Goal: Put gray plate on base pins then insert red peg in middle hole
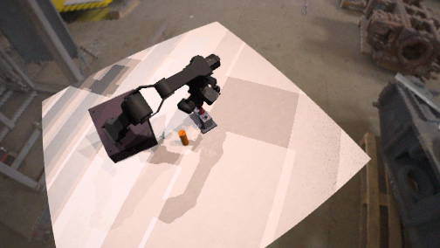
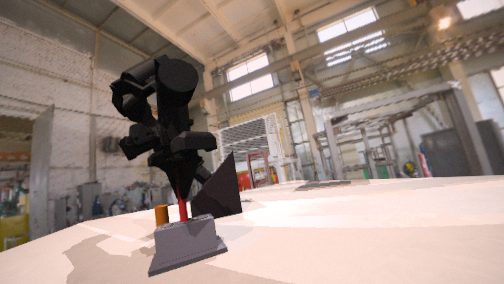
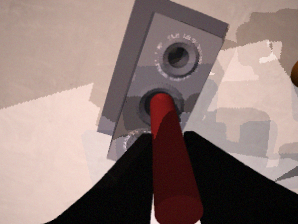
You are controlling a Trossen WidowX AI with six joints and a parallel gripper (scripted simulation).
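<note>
Now: gripper tip right at the red peg. The rest, counted from my gripper tip: orange cylinder: 12 cm behind, 6 cm below, 5 cm to the right; then base: 9 cm below; then gray plate: 5 cm below.
</note>
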